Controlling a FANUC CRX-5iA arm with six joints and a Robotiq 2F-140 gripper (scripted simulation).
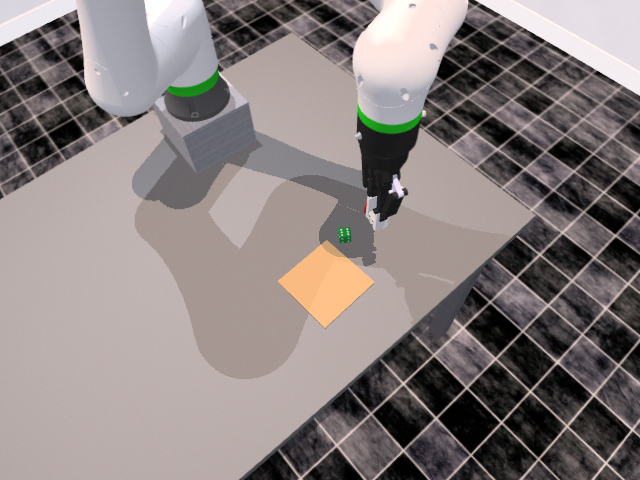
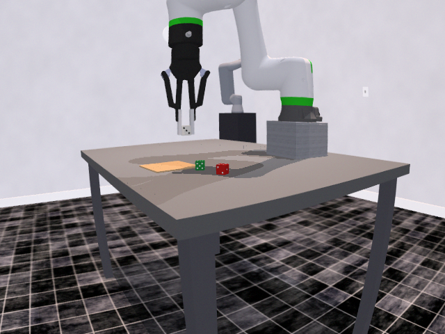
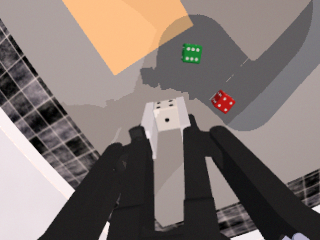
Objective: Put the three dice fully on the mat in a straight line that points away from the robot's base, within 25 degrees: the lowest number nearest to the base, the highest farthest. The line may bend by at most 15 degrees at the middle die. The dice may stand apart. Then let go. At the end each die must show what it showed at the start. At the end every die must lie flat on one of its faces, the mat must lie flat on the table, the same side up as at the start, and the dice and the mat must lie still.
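Right now the mat is 130 mm to the right of my hand, 130 mm below it and 30 mm behind it. The rest, counted from my hand: red die 120 mm below, 70 mm to the left, 60 mm behind; white die 20 mm below; green die 120 mm below, 60 mm behind, 20 mm to the right.
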